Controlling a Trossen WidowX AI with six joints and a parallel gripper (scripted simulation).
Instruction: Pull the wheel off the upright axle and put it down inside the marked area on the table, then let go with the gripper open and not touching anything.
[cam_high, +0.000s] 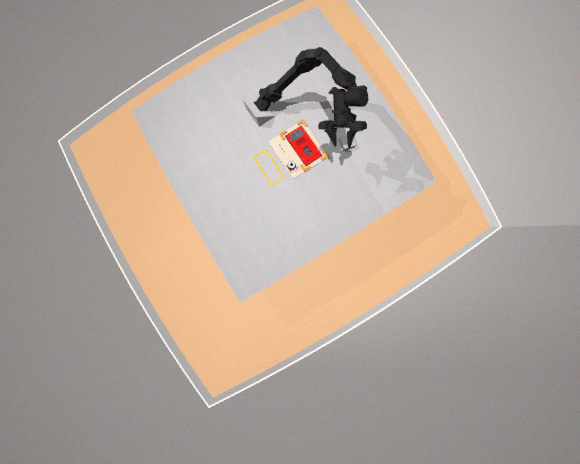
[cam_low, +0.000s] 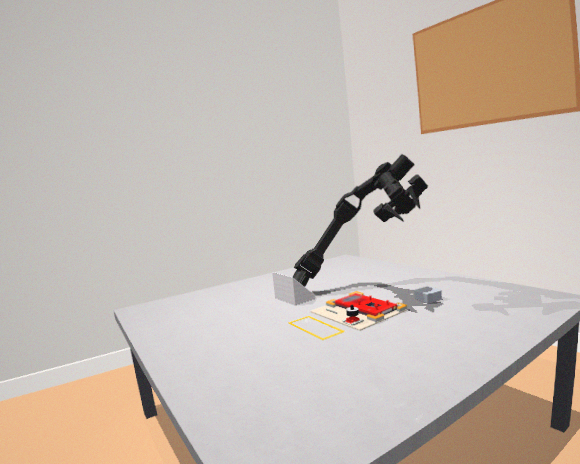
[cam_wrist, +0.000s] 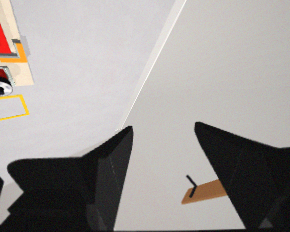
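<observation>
Right now the wheel is 290 mm below my gripper tip, 160 mm to the right of it and 130 mm behind it. The rest, counted from my gripper tip: upright axle 300 mm below, 160 mm to the right, 130 mm behind.
</observation>
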